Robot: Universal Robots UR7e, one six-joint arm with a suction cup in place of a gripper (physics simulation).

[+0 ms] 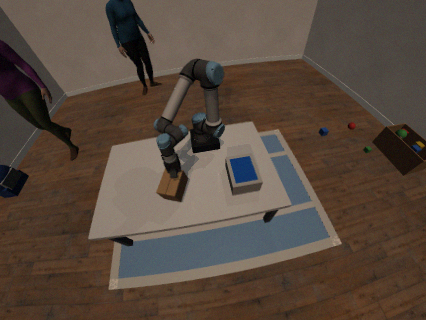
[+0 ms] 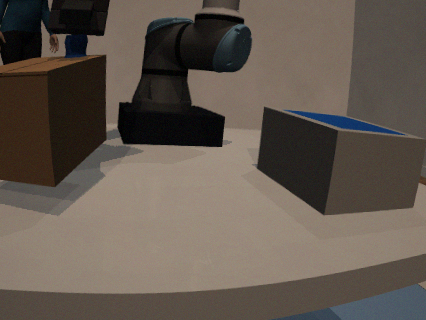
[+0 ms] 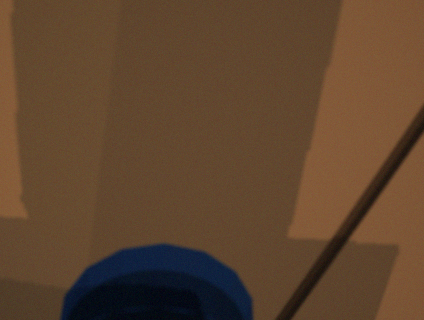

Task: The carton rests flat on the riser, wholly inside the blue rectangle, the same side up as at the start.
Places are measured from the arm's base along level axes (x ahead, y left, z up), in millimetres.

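Pixels of known places: end effector, tool point: (image 3: pixel 184 271); arm's base, origin of the base link: (image 1: pixel 202 137) (image 2: pixel 160 108).
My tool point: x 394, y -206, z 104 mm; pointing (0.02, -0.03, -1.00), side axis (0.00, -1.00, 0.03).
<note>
Ahead of a thing's pixels: the offset from my tool point to its top centre. Level surfaces: height alone.
A brown carton @(50 mm ahead, 37 mm right, 15 mm up) (image 1: pixel 170 188) (image 2: pixel 41 124) (image 3: pixel 378 68) sits at the middle left of the white table @(177 mm down) (image 1: pixel 137 206) (image 2: pixel 172 223), upright, with its taped seam on top. My suction cup (image 1: pixel 173 174) (image 2: pixel 75 46) (image 3: pixel 157 275) presses on the carton's top face and holds it; the carton seems to hang just above the table top. The grey riser @(21 mm ahead, 449 mm left, 57 mm down) (image 1: pixel 246 187) (image 2: pixel 372 172) stands to the right of the carton, well apart from it. The blue rectangle @(21 mm ahead, 449 mm left, 57 mm down) (image 1: pixel 243 169) (image 2: pixel 344 120) on its top is bare.
The arm's black base (image 1: pixel 205 143) (image 2: pixel 170 126) stands at the table's back, between carton and riser. Two people (image 1: pixel 132 41) (image 1: pixel 23 93) stand behind and to the left. A toy crate (image 1: pixel 401 148) and small toys (image 1: pixel 323 131) lie on the floor at the right.
</note>
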